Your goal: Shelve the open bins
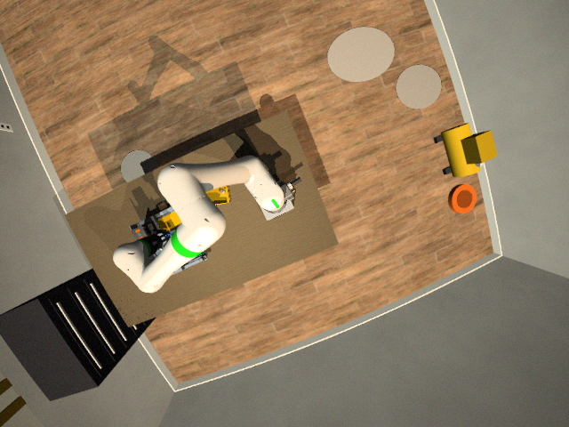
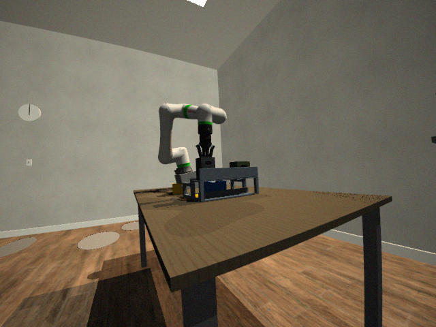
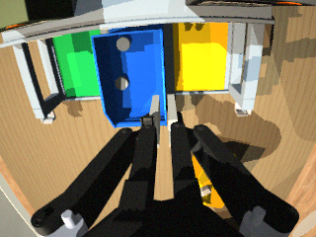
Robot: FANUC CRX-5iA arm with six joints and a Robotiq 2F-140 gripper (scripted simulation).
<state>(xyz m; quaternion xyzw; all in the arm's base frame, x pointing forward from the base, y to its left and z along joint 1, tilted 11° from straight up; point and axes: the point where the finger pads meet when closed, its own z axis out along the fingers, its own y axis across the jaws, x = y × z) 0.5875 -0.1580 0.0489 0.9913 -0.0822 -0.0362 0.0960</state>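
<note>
My hand is 50 mm to the right of the blue bin and 140 mm above it. From my hand the other things lie so: blue mark 60 mm ahead, 40 mm to the left, 180 mm below; yellow mark 40 mm ahead, 70 mm to the right, 180 mm below; dark box 170 mm ahead, 130 mm to the left, 30 mm below.
</note>
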